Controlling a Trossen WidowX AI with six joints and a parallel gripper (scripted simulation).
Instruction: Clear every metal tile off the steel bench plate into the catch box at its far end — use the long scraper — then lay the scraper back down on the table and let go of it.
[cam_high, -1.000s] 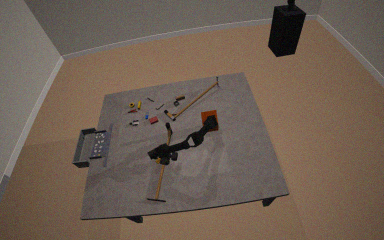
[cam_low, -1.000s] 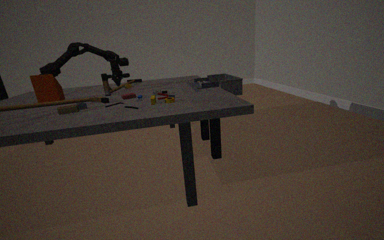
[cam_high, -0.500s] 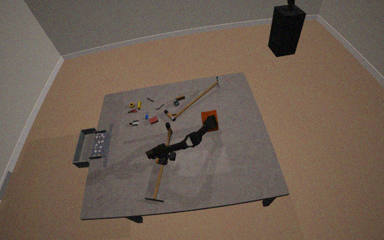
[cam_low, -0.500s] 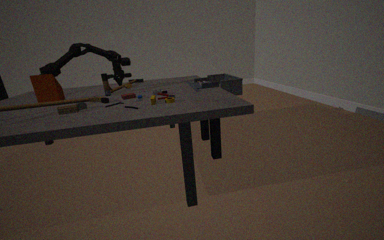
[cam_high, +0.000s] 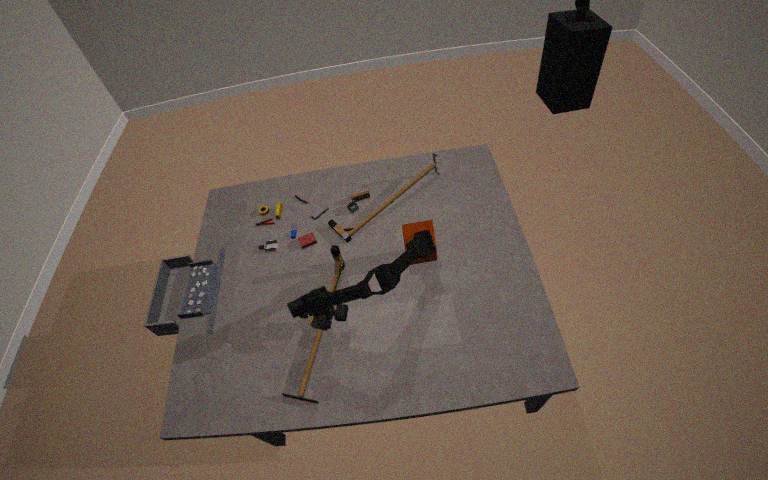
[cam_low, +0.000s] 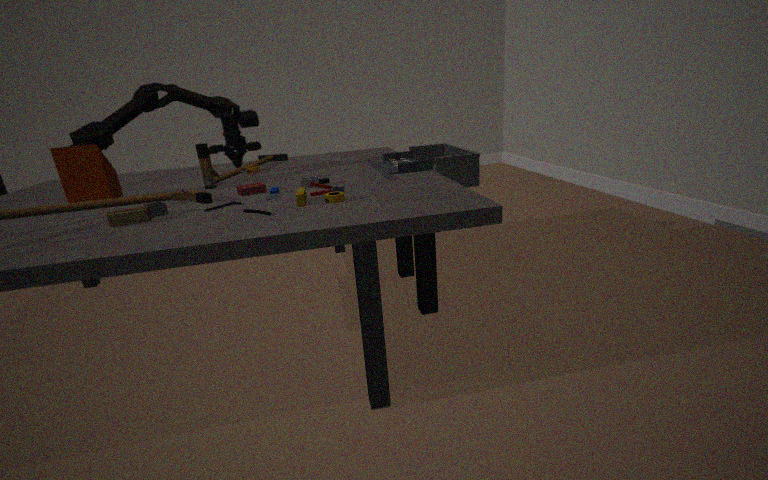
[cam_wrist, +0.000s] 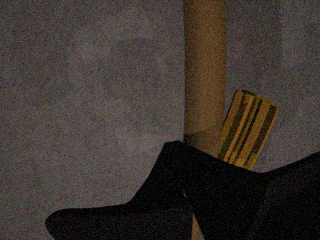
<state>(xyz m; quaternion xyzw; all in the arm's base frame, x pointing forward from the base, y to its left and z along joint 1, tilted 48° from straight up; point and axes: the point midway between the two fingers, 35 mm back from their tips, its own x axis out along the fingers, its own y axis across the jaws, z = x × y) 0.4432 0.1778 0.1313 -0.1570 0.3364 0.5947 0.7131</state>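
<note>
Now: the long scraper 5 cm above my gripper tip, 2 cm ahead of it and 1 cm to the left of it. From my gripper tip the other things lie so: blue piece 51 cm to the right, 12 cm ahead, 1 cm below; yellow screwdriver 4 cm ahead, 2 cm to the right; red block 43 cm to the right, 6 cm ahead.
</note>
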